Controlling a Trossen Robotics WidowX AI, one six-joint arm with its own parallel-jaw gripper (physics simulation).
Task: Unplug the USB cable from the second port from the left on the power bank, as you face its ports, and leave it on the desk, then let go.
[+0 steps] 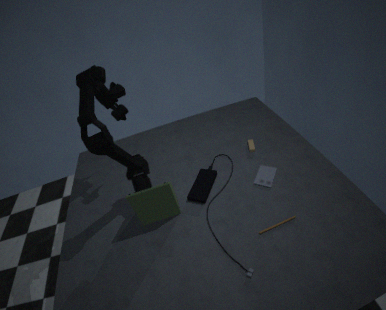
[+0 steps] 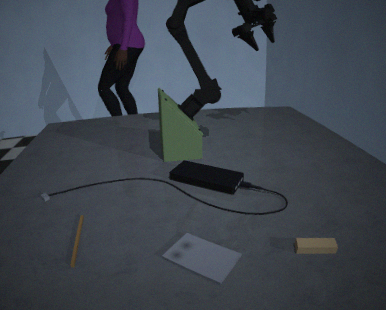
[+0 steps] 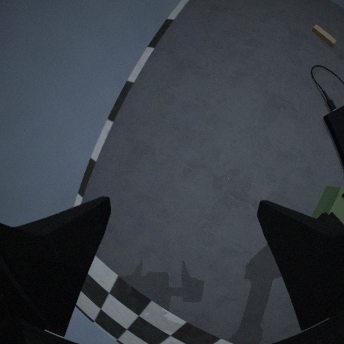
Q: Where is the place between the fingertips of the gripper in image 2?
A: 265, 46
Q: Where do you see a pale flat card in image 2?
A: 213, 262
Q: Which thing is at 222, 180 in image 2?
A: A black power bank.
